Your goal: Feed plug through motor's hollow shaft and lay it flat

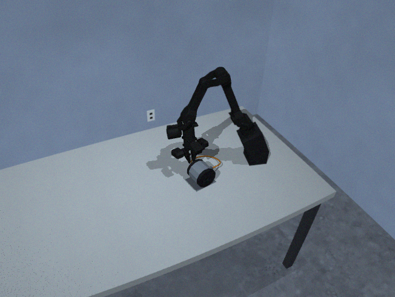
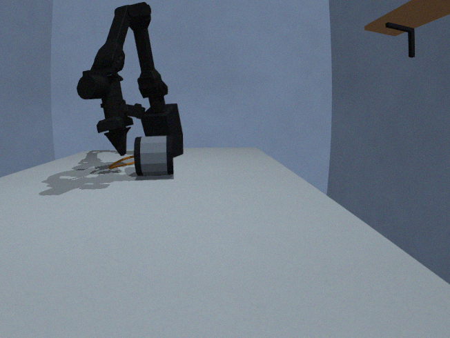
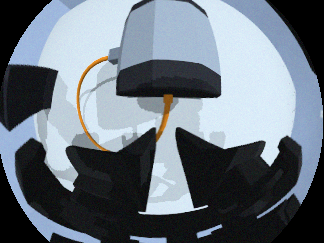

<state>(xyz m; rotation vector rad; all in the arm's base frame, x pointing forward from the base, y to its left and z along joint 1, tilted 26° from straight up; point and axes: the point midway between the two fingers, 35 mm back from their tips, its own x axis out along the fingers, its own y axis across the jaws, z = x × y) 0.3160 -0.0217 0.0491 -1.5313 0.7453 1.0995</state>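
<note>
Now: hand 6 cm to the right of the plug, 4 cm above it and 1 cm past it.
</note>
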